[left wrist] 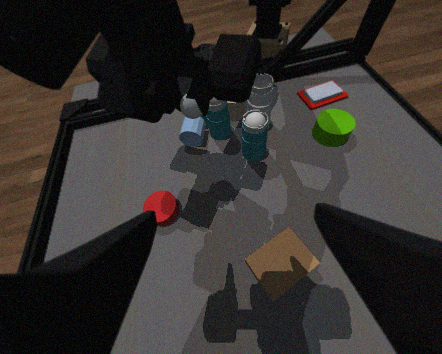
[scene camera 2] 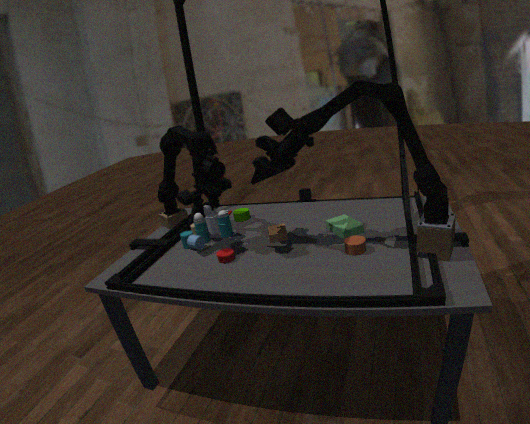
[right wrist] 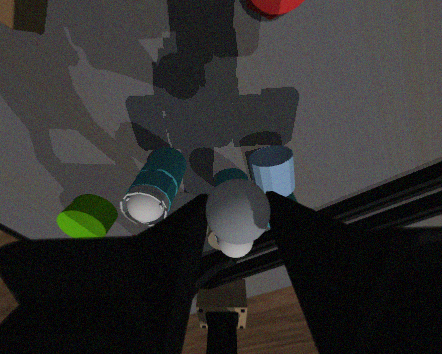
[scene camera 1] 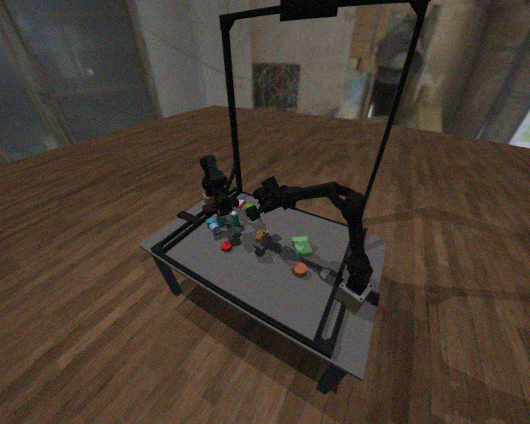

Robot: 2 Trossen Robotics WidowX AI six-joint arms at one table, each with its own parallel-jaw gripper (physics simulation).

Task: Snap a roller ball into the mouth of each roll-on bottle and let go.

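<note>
My right gripper is shut on a grey roller ball, held above the bottle group. A teal bottle stands upright with a white ball inside its clear collar. Another teal bottle has a white ball on top; my right gripper hides that ball in the left wrist view. A clear bottle-shaped piece stands behind. My left gripper is open and empty, high above the table.
A light-blue cylinder lies beside the bottles. Nearby are a red disc, a wooden block, a lime cylinder and a red-and-white block. A green block and an orange cylinder lie farther right.
</note>
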